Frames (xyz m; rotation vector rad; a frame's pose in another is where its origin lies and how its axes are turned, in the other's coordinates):
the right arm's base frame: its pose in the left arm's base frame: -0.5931 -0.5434 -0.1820 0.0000 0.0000 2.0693
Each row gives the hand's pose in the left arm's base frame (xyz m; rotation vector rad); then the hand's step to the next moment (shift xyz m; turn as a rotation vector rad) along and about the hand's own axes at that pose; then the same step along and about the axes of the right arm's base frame.
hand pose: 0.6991 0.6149 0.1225 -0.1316 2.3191 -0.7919
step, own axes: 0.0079 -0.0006 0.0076 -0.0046 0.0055 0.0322
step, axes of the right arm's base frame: -0.0052 0.0044 -0.0086 -0.0209 -0.0165 -0.0195
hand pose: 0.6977 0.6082 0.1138 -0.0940 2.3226 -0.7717
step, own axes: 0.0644 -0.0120 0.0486 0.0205 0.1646 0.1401
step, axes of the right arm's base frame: -0.0354 0.0427 -0.0598 0.0067 -0.1114 -0.1863
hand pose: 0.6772 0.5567 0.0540 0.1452 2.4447 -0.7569
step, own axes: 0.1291 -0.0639 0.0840 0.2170 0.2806 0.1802
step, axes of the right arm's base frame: -0.0547 0.1241 -0.0971 0.1159 -0.0416 -0.3783
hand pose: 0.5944 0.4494 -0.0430 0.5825 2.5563 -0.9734
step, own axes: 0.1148 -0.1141 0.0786 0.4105 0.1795 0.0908
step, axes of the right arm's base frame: -0.0230 0.1728 -0.0447 0.2623 0.1407 -0.3469
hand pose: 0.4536 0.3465 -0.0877 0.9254 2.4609 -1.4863
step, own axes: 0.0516 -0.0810 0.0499 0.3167 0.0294 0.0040
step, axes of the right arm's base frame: 0.0060 0.1069 0.0157 0.2419 0.1410 -0.1509
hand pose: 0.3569 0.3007 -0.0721 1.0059 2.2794 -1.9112
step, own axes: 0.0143 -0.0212 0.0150 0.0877 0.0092 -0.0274
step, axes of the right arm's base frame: 0.0061 0.0275 0.0092 0.0836 0.0168 -0.0353
